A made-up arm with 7 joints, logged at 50 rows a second.
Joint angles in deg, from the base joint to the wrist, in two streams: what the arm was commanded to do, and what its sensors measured. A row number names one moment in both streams.
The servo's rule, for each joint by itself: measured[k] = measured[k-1] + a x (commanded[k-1-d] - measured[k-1]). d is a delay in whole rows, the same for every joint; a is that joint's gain. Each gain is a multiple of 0.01, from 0.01 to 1. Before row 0 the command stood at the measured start. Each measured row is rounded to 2 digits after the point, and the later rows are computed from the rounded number. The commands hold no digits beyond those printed.
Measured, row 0: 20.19, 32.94, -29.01, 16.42, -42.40, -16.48, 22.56
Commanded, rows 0 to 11: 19.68, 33.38, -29.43, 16.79, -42.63, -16.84, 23.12; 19.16, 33.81, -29.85, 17.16, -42.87, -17.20, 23.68; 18.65, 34.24, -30.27, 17.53, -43.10, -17.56, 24.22; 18.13, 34.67, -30.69, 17.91, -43.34, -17.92, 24.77; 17.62, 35.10, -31.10, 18.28, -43.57, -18.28, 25.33; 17.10, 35.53, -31.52, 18.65, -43.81, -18.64, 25.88; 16.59, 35.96, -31.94, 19.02, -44.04, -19.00, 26.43; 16.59, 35.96, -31.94, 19.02, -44.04, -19.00, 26.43; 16.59, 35.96, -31.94, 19.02, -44.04, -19.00, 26.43; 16.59, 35.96, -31.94, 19.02, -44.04, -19.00, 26.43; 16.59, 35.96, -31.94, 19.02, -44.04, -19.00, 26.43; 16.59, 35.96, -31.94, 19.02, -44.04, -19.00, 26.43
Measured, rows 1 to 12: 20.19, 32.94, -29.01, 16.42, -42.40, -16.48, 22.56; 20.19, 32.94, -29.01, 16.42, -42.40, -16.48, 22.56; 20.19, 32.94, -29.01, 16.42, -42.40, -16.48, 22.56; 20.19, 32.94, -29.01, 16.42, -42.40, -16.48, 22.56; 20.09, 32.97, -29.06, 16.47, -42.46, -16.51, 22.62; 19.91, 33.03, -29.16, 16.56, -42.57, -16.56, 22.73; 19.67, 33.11, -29.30, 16.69, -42.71, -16.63, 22.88; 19.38, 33.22, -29.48, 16.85, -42.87, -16.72, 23.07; 19.05, 33.35, -29.69, 17.04, -43.05, -16.83, 23.30; 18.68, 33.50, -29.93, 17.25, -43.25, -16.96, 23.56; 18.28, 33.67, -30.19, 17.48, -43.46, -17.10, 23.85; 17.96, 33.83, -30.42, 17.68, -43.61, -17.23, 24.11
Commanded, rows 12 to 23: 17.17, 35.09, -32.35, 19.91, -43.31, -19.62, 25.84; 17.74, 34.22, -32.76, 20.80, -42.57, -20.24, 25.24; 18.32, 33.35, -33.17, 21.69, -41.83, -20.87, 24.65; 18.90, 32.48, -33.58, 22.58, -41.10, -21.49, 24.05; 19.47, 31.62, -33.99, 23.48, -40.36, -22.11, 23.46; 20.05, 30.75, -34.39, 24.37, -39.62, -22.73, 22.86; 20.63, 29.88, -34.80, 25.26, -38.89, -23.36, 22.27; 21.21, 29.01, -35.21, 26.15, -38.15, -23.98, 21.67; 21.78, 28.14, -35.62, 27.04, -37.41, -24.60, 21.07; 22.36, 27.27, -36.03, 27.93, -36.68, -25.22, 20.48; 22.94, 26.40, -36.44, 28.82, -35.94, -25.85, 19.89; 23.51, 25.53, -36.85, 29.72, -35.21, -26.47, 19.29
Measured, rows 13 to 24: 17.70, 33.98, -30.62, 17.85, -43.72, -17.35, 24.34; 17.49, 34.12, -30.79, 18.00, -43.80, -17.47, 24.55; 17.32, 34.25, -30.94, 18.13, -43.86, -17.58, 24.74; 17.18, 34.37, -31.07, 18.25, -43.91, -17.68, 24.91; 17.18, 34.42, -31.24, 18.47, -43.75, -17.82, 25.00; 17.29, 34.41, -31.44, 18.77, -43.44, -17.99, 25.02; 17.49, 34.34, -31.66, 19.15, -43.02, -18.19, 24.98; 17.76, 34.21, -31.91, 19.60, -42.52, -18.42, 24.89; 18.08, 34.03, -32.18, 20.10, -41.96, -18.68, 24.75; 18.45, 33.80, -32.47, 20.66, -41.35, -18.96, 24.56; 18.86, 33.53, -32.77, 21.26, -40.71, -19.27, 24.33; 19.31, 33.21, -33.09, 21.90, -40.04, -19.60, 24.06
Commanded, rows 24 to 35: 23.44, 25.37, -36.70, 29.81, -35.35, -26.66, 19.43; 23.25, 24.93, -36.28, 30.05, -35.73, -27.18, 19.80; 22.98, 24.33, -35.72, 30.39, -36.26, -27.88, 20.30; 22.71, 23.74, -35.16, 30.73, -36.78, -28.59, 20.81; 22.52, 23.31, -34.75, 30.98, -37.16, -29.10, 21.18; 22.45, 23.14, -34.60, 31.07, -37.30, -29.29, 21.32; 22.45, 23.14, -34.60, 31.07, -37.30, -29.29, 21.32; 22.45, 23.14, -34.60, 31.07, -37.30, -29.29, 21.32; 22.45, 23.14, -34.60, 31.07, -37.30, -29.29, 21.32; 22.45, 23.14, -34.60, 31.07, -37.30, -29.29, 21.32; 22.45, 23.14, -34.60, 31.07, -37.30, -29.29, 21.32; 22.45, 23.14, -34.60, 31.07, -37.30, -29.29, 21.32
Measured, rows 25 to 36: 19.78, 32.86, -33.42, 22.57, -39.36, -19.95, 23.76; 20.27, 32.47, -33.76, 23.27, -38.66, -20.32, 23.43; 20.78, 32.05, -34.11, 23.99, -37.95, -20.71, 23.08; 21.30, 31.59, -34.47, 24.73, -37.24, -21.11, 22.70; 21.71, 31.15, -34.76, 25.39, -36.75, -21.50, 22.37; 22.00, 30.71, -34.96, 26.00, -36.48, -21.90, 22.11; 22.19, 30.26, -35.06, 26.57, -36.42, -22.32, 21.93; 22.29, 29.80, -35.07, 27.11, -36.51, -22.76, 21.82; 22.33, 29.35, -35.03, 27.61, -36.68, -23.20, 21.76; 22.35, 28.92, -34.97, 28.06, -36.84, -23.63, 21.72; 22.37, 28.52, -34.92, 28.45, -36.96, -24.03, 21.68; 22.39, 28.14, -34.88, 28.79, -37.05, -24.40, 21.64
